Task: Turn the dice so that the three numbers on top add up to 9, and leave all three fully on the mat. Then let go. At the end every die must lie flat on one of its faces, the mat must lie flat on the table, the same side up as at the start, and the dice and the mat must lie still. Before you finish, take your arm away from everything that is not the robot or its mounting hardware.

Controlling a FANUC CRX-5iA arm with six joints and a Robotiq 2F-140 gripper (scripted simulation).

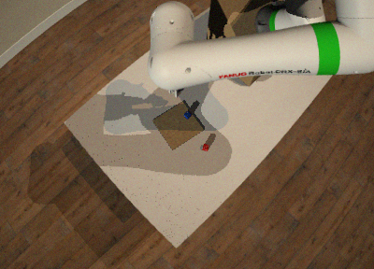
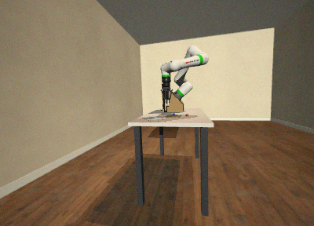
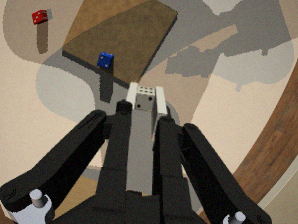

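Right now my hand is 6 cm short of the mat, 6 cm to the right of it and 14 cm above it. Also, from my hand: white die (2 cm below); blue die (1 cm ahead, 7 cm to the left, 12 cm below); red die (7 cm ahead, 20 cm to the left, 13 cm below).
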